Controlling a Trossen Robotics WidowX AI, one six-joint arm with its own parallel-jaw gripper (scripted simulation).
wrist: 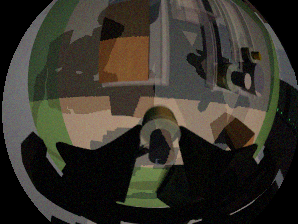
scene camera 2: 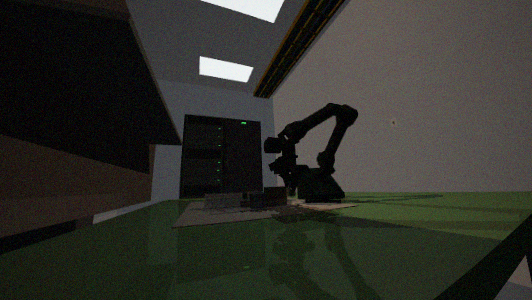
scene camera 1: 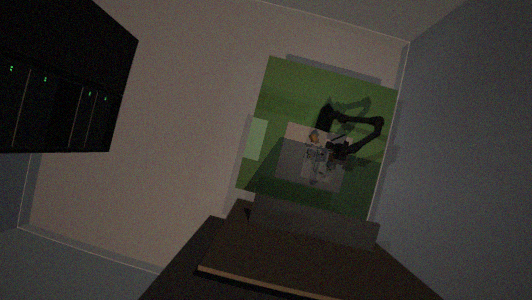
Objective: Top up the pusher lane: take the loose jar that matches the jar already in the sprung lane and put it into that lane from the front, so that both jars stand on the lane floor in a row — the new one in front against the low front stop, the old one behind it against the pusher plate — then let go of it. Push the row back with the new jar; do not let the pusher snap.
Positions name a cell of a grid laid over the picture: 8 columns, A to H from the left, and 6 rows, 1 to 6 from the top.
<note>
In view: the gripper (scene camera 2: E4) and a tan mat (scene camera 1: E3).
The gripper shows as well in the wrist view (wrist: E4). The tan mat is seen too in the wrist view (wrist: C4) and in scene camera 2 (scene camera 2: C5).
</note>
